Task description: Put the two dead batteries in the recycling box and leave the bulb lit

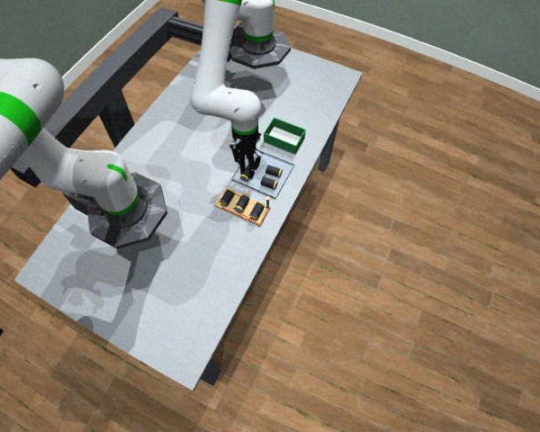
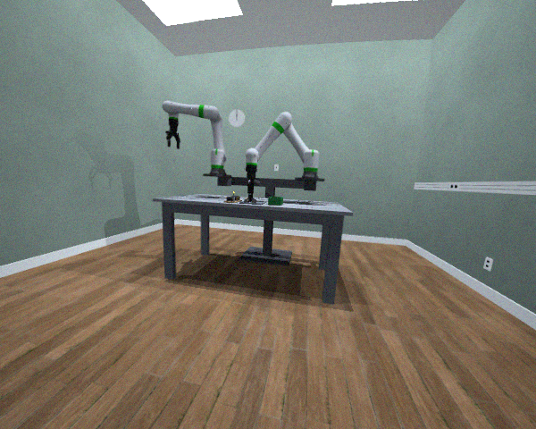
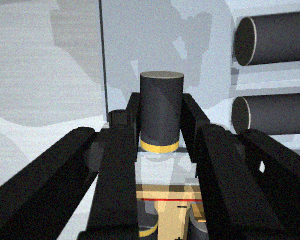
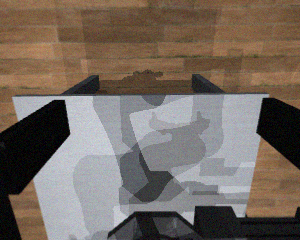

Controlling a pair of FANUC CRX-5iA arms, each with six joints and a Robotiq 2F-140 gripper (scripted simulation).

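My left hand is 5 cm short of the tray, 4 cm to the right of it and 4 cm above it. Also, from my left hand: green recycling box (5 cm ahead, 24 cm to the left, 3 cm below).
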